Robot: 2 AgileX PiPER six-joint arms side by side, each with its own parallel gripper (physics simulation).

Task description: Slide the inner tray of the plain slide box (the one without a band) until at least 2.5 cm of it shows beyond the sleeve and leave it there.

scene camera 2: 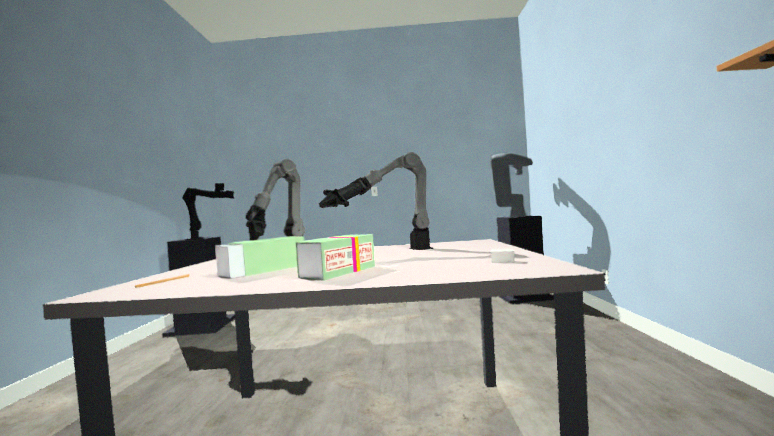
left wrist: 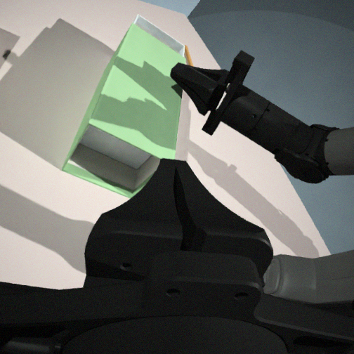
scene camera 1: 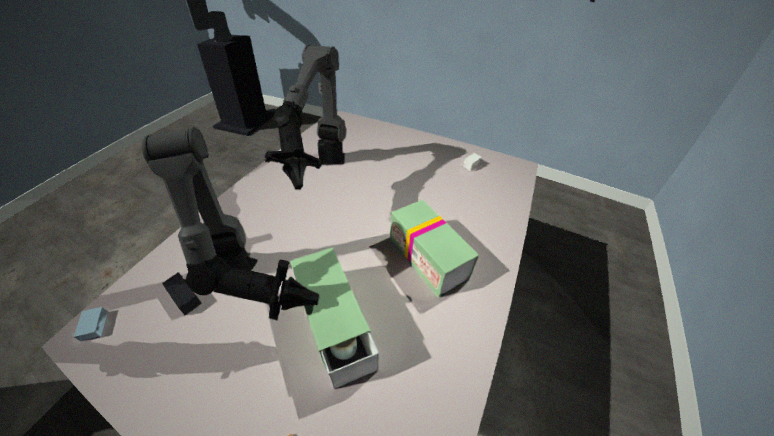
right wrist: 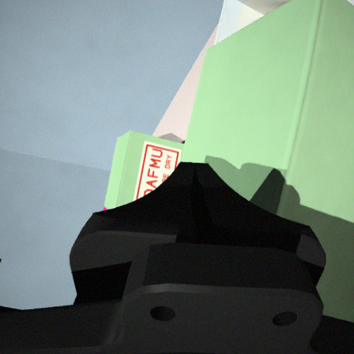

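The plain box's green sleeve (scene camera 1: 346, 311) (scene camera 2: 273, 256) (left wrist: 142, 57) (right wrist: 250, 95) lies flat. Its white inner tray (scene camera 1: 357, 372) (scene camera 2: 229, 261) (left wrist: 161, 35) (right wrist: 228, 22) sticks out at the end nearer the bottom of scene camera 1, with a pale rounded thing inside. At the opposite open end, the tray's end wall is recessed inside the sleeve. My left gripper (scene camera 1: 298, 187) (scene camera 2: 321, 203) (left wrist: 171, 175) is shut and empty, above the table and back from that recessed end. My right gripper (scene camera 1: 316, 297) (scene camera 2: 255, 236) (left wrist: 173, 68) (right wrist: 192, 181) is shut and empty beside the sleeve's long side; contact is unclear.
The banded green box (scene camera 1: 454, 251) (scene camera 2: 335, 259) (right wrist: 121, 165) lies right of the plain box in scene camera 1. A light blue block (scene camera 1: 90, 323) lies far left, a white block (scene camera 1: 472, 161) (scene camera 2: 502, 256) at upper right. An orange stick (scene camera 2: 162, 280) (left wrist: 188, 55) lies beyond the tray end.
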